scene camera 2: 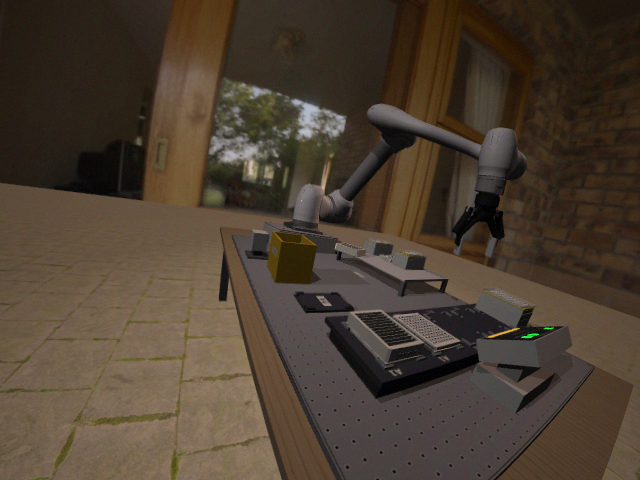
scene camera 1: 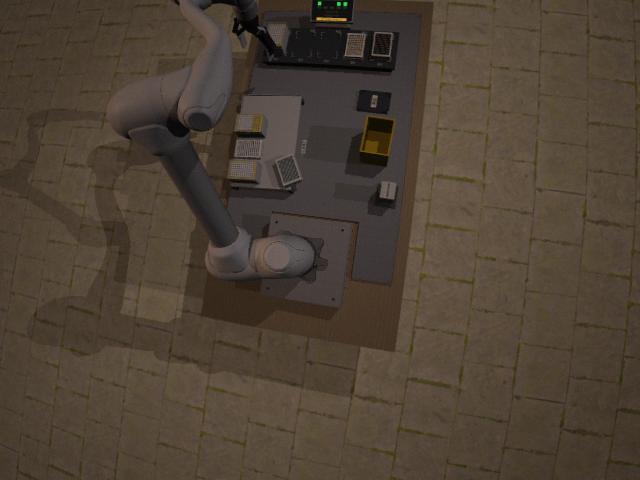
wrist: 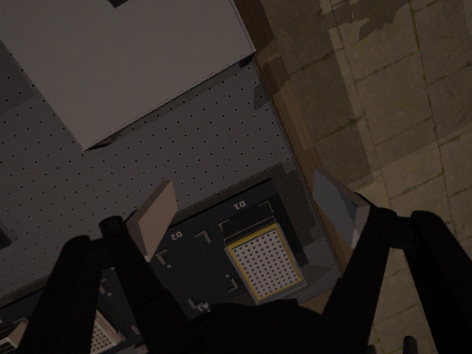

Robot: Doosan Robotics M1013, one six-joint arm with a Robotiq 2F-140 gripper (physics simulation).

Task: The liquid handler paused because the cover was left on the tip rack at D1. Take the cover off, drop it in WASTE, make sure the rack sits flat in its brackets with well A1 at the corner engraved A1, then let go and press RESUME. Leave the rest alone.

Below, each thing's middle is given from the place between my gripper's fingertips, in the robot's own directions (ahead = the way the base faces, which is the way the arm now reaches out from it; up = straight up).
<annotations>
Right now the black plate (scene camera 2: 310, 302) is 5 cm behind my hand, 52 cm to the right of it and 19 cm below it. The rest, counted from my hand: yellow waste bin (scene camera 2: 291, 258) (26 cm behind, 58 cm to the right, 13 cm below).
</annotations>
